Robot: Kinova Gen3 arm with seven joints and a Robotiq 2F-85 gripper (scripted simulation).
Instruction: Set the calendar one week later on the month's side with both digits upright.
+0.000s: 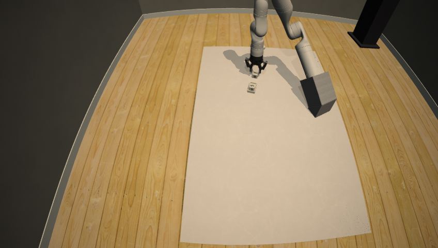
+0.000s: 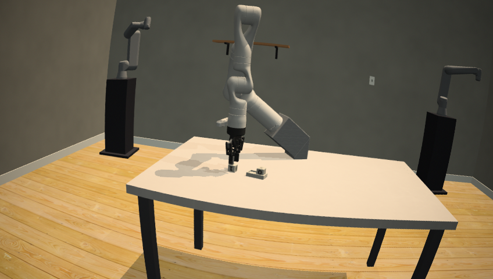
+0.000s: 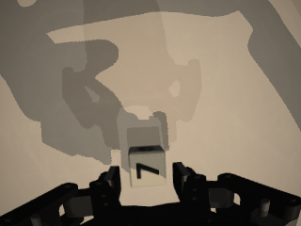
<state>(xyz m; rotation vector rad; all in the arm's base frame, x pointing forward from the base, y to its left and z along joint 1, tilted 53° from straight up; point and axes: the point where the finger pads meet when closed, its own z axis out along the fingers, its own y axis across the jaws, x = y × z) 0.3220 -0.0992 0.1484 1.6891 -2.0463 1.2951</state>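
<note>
Now: the white digit cube 40 mm below my hand. Also, from my hand: white calendar tray 100 mm to the left, 40 mm below, 40 mm ahead.
</note>
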